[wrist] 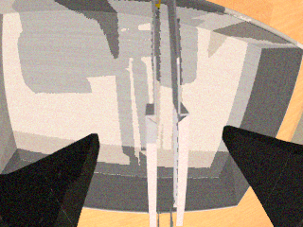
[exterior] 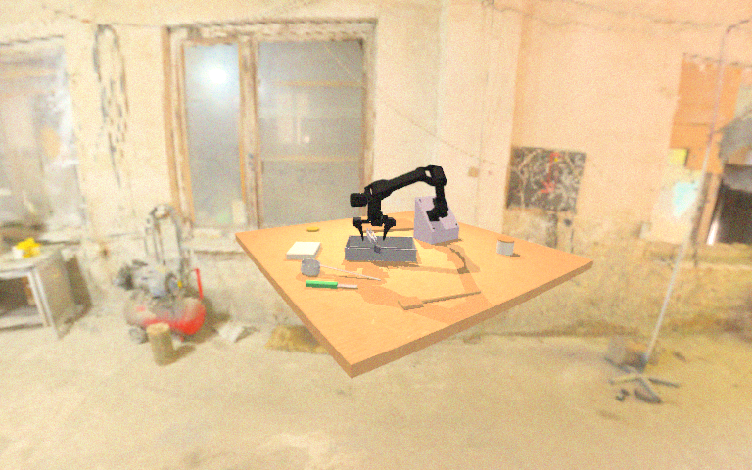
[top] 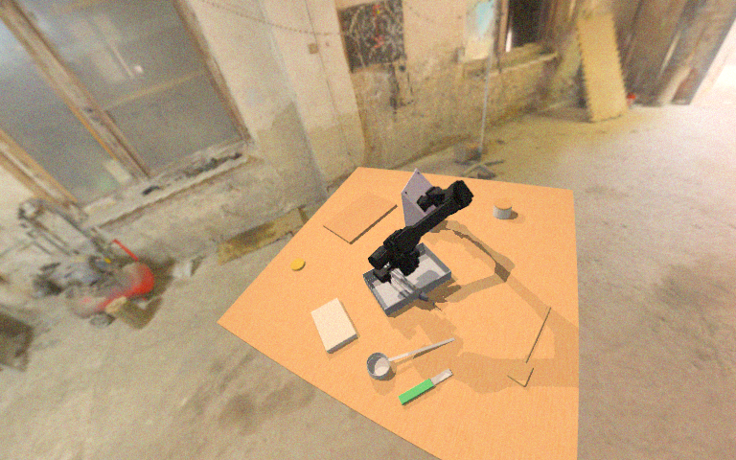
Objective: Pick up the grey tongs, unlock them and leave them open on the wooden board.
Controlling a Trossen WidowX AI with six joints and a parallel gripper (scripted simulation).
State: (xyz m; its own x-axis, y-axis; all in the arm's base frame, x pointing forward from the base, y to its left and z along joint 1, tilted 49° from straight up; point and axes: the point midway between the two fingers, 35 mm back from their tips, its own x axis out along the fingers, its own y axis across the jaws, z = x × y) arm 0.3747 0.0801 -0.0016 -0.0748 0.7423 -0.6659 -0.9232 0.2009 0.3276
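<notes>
Now: gripper tip 3 cm past the grey roasting tin, 1 cm to the right of it and 4 cm above it. The rest, counted from my gripper tip: green-handled tool 30 cm ahead, 24 cm to the left, 6 cm below; yellow disc 10 cm ahead, 51 cm to the right, 5 cm below; white block 27 cm ahead, 15 cm to the right, 5 cm below.
</notes>
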